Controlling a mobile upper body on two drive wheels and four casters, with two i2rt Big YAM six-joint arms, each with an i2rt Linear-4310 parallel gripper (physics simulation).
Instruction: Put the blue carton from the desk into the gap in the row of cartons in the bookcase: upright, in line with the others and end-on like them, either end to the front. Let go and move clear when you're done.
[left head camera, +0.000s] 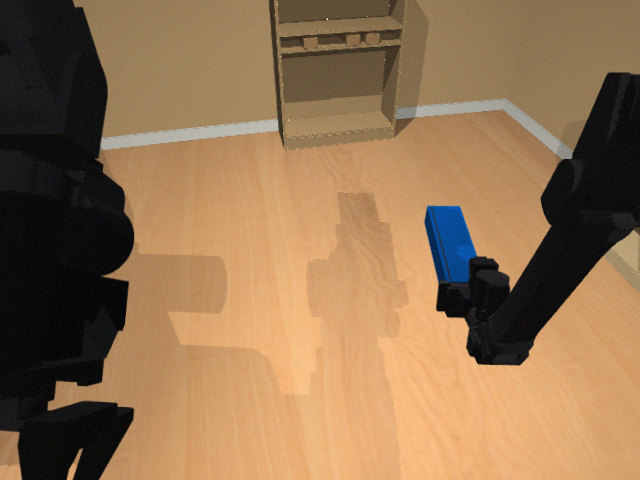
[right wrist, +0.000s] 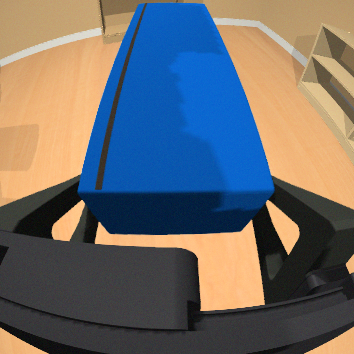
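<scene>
The blue carton (left head camera: 450, 242) (right wrist: 175, 110) is held near one end by my right gripper (left head camera: 458, 284) (right wrist: 175, 175). It lies flat along the gripper's reach, its far end towards the back wall, with a dark stripe along its left part. My left gripper (left head camera: 76, 462) is open and empty at the lower left of the head view; its tips are partly cut off. A bookcase (left head camera: 280, 93) (right wrist: 102, 25) stands at the back wall, far beyond the carton. On one shelf are three small brown boxes, with a wider space between the left box (left head camera: 310, 42) and the middle box (left head camera: 352, 39).
A second low shelf unit (left head camera: 624, 262) (right wrist: 320, 95) stands at the right; whether it holds cartons is unclear. A white skirting board (left head camera: 196, 133) runs along the wall. Arm shadows lie on the wooden floor (left head camera: 232, 206). The desk does not show.
</scene>
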